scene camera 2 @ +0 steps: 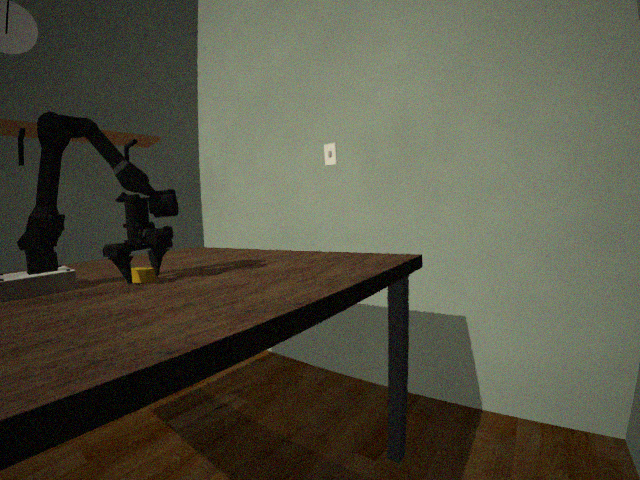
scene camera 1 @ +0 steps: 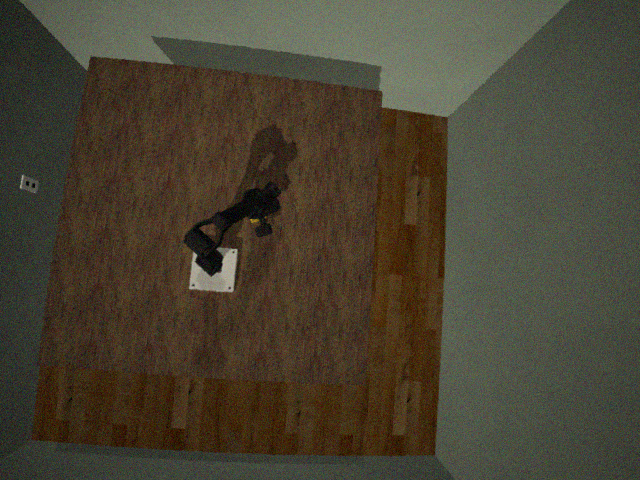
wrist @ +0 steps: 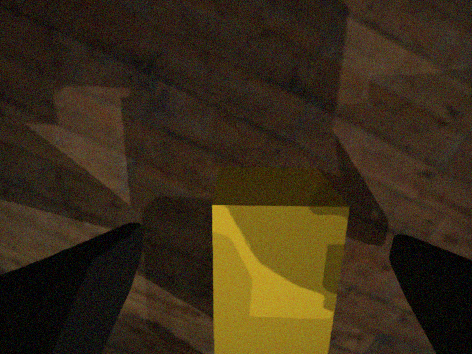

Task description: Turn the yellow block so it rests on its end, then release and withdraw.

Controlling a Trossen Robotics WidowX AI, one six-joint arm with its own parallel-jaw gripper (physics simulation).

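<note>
The yellow block [scene camera 1: 254, 220] [scene camera 2: 143, 275] [wrist: 280, 270] lies flat on its long side on the table [scene camera 1: 129, 310] [scene camera 2: 170, 320]. In scene camera 1 most of it is hidden under the arm. My gripper [scene camera 2: 143, 279] [wrist: 268, 241] is open and points down, with its fingertips low near the table top. In the wrist view one finger is left of the block and the other is right of it, with a gap on both sides. The near end of the block runs out of the bottom of the wrist view.
The arm's white base plate [scene camera 1: 225, 279] [scene camera 2: 51, 281] stands on the table, close to the block. The table's right edge [scene camera 1: 375, 232] is some way off. Walls stand beyond the table, and a wooden floor [scene camera 1: 408, 330] lies below it.
</note>
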